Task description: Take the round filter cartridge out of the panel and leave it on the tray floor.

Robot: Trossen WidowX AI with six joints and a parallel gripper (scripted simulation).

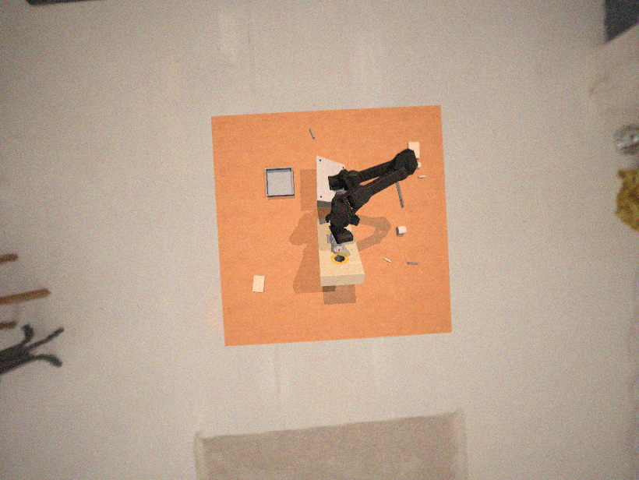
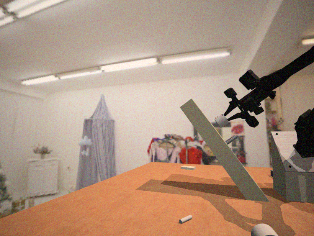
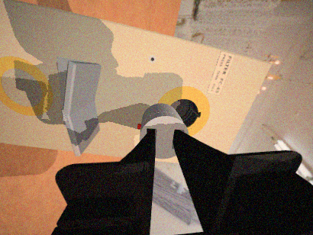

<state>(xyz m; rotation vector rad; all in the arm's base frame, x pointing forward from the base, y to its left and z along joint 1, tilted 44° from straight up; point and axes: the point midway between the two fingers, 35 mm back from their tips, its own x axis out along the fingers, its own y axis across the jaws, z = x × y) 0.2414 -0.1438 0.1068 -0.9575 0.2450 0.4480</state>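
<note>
My gripper tip is now 10 mm short of the round filter cartridge and 10 mm above it. The rest, counted from my gripper tip: blue-rimmed tray 380 mm behind, 240 mm to the right, 280 mm below.
</note>
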